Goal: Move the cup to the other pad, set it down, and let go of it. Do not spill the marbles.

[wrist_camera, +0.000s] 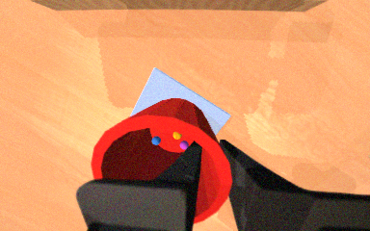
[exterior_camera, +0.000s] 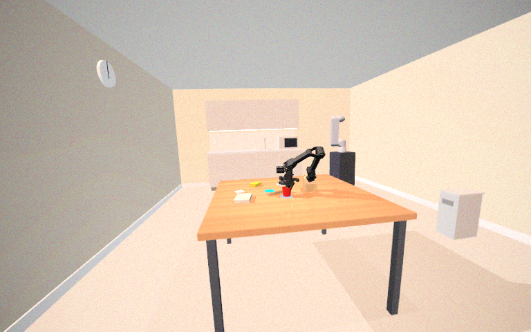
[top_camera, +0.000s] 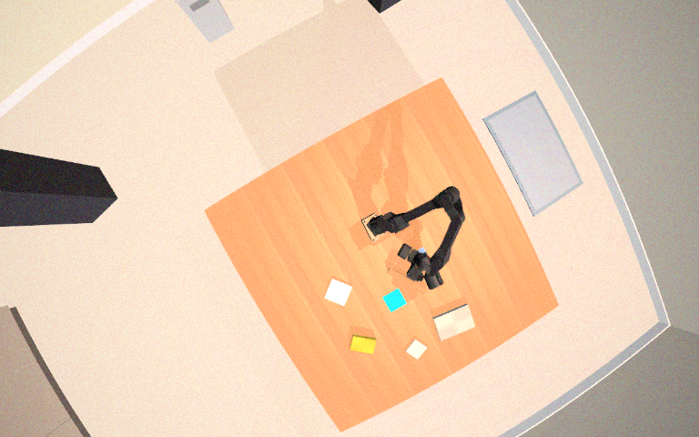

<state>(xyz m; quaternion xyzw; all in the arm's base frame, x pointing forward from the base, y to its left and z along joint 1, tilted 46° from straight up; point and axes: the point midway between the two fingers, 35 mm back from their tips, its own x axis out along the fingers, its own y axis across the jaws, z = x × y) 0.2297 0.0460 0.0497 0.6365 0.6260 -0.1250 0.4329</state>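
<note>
Now: the light blue pad 3 cm ahead of my gripper tip, 2 cm to the left of it and 4 cm below it. Also, from my gripper tip: long wooden block: 7 cm ahead, 9 cm to the right, 3 cm below; red cup: 3 cm ahead, 1 cm to the left; cyan pad: 11 cm ahead, 19 cm to the right, 4 cm below.
</note>
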